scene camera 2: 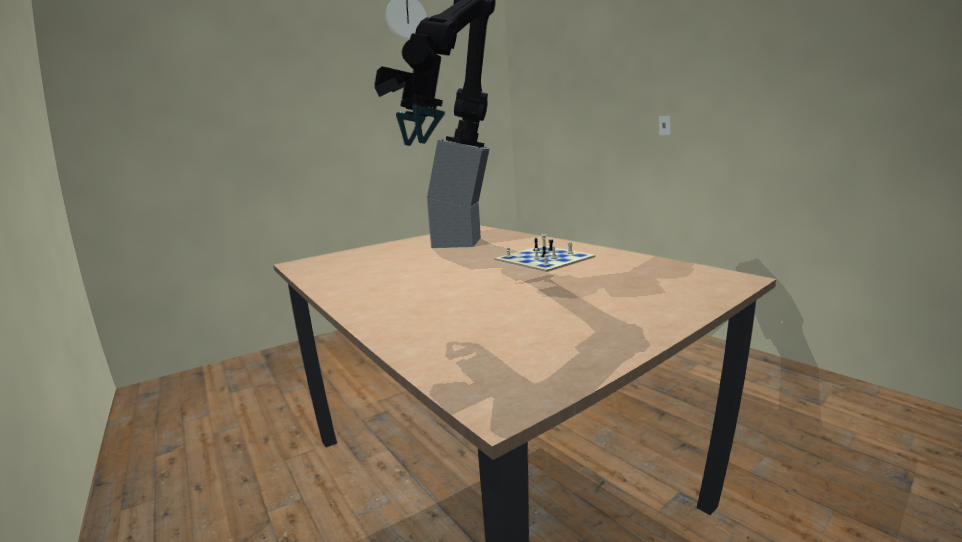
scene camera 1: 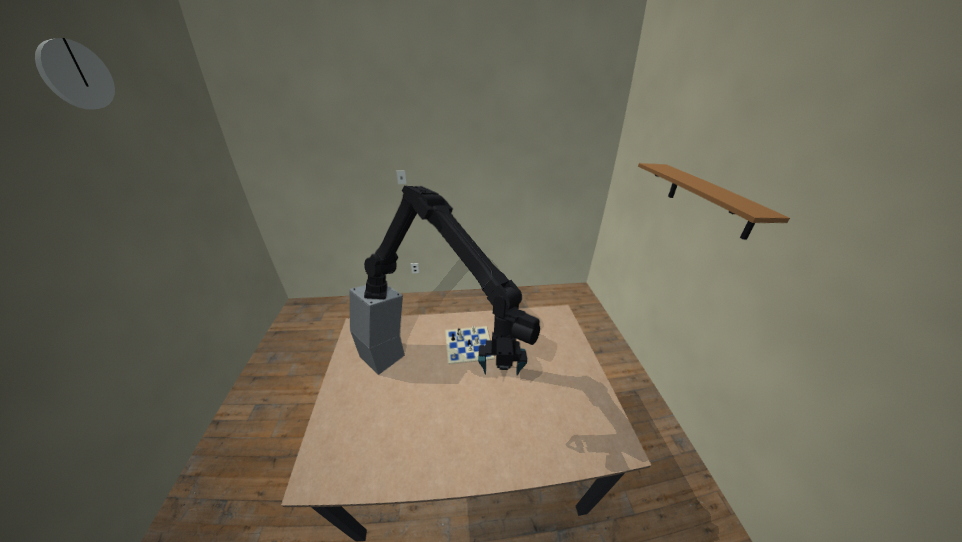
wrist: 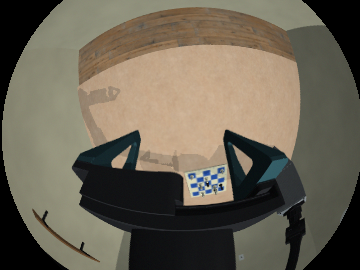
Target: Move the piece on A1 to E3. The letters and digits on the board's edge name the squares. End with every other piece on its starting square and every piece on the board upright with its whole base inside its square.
chessboard: scene camera 2; scene camera 1 460,348; wrist
same spot on chessboard: (wrist: pixel 215 177) = (scene camera 2: pixel 526 256)
